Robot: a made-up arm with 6 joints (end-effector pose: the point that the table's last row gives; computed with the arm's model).
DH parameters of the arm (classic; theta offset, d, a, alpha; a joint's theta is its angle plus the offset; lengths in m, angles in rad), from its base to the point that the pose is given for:
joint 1: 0 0.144 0 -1.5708
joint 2: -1.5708 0 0.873 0
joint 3: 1.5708 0.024 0 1.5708
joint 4: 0 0.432 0 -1.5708
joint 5: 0 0 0 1.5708
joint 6: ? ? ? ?
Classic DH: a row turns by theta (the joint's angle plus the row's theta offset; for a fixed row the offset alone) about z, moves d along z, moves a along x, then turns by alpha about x.
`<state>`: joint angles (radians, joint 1 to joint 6).
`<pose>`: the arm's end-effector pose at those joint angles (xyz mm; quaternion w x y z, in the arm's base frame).
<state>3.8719 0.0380 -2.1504 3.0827 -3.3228 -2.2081</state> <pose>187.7 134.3 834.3 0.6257 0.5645 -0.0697 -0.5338</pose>
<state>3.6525 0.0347 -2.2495 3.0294 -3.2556 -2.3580</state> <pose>200.9 83.4 815.3 0.5634 0.4888 -0.0894 -0.6600</pose>
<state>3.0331 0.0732 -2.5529 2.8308 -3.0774 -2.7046</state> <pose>133.5 -36.4 768.7 0.2971 0.2653 -0.1313 -0.9078</pose>
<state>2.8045 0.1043 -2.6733 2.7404 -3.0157 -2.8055</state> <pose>81.3 -47.9 752.3 0.1867 0.1824 -0.1360 -0.9557</pose>
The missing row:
joint 6: 0 0.115 0 0
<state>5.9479 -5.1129 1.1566 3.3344 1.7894 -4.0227</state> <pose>1111.0 -384.5 285.3 0.7618 0.0107 0.2774 -0.5853</pose>
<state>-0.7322 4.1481 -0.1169 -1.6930 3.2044 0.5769</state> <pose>-711.5 681.4 -522.0 0.6403 0.4236 0.0578 0.6381</pose>
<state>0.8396 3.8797 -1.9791 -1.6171 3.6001 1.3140</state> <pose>-240.7 -156.2 -610.5 0.1177 0.5899 0.1283 -0.7885</pose>
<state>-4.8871 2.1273 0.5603 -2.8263 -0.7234 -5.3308</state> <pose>110.2 898.0 -814.6 0.0887 0.9834 0.0880 -0.1316</pose>
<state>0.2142 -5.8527 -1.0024 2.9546 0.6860 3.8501</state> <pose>13.7 41.4 1336.7 0.7624 -0.1485 -0.5666 0.2749</pose>
